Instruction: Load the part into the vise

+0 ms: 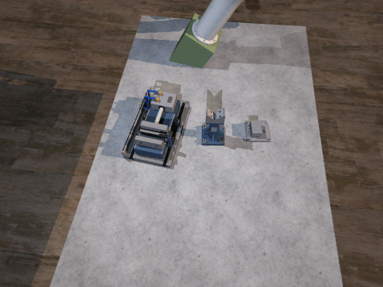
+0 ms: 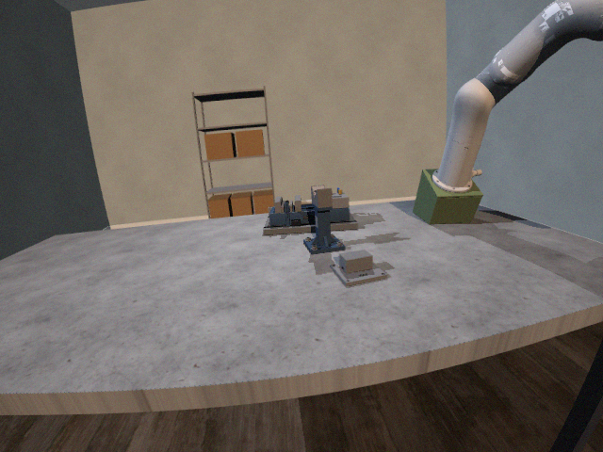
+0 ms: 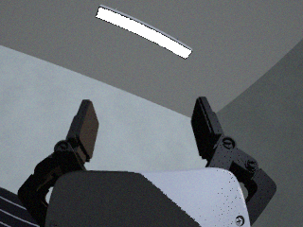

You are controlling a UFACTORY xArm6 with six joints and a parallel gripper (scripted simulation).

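Right now the part is 770 mm ahead of my hand, 420 mm below it and 200 mm to the right of it. The rest, counted from my hand: air cylinder rod (790 mm ahead, 580 mm to the right, 360 mm below); air cylinder (720 mm ahead, 570 mm to the right, 360 mm below); blue vise body (810 mm ahead, 580 mm to the right, 400 mm below).
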